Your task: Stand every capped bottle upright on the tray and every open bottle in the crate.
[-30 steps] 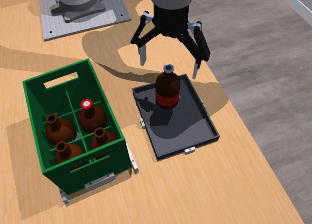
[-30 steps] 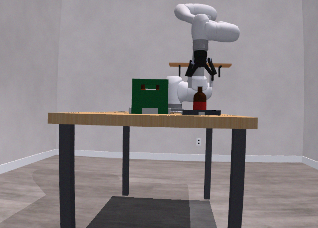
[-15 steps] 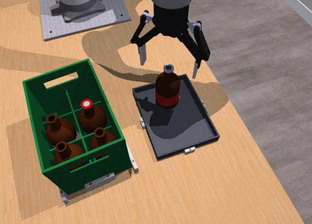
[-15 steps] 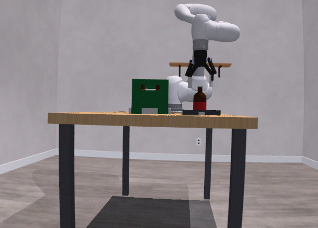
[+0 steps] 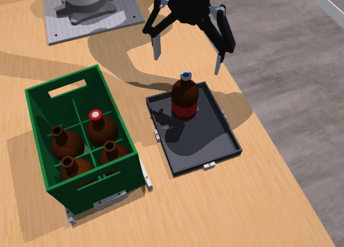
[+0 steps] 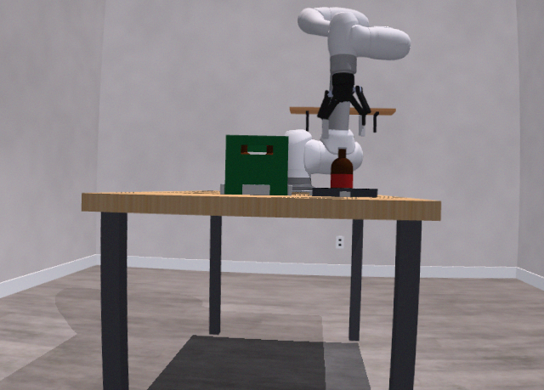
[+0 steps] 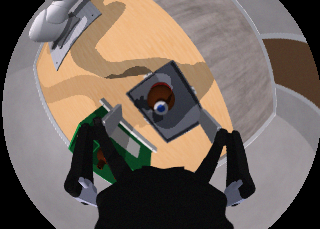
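Right now the green crate is 1 cm ahead of my hand, 28 cm to the right of it and 12 cm below it. The rest, counted from my hand: dark tray: 6 cm ahead, 1 cm to the right, 19 cm below.
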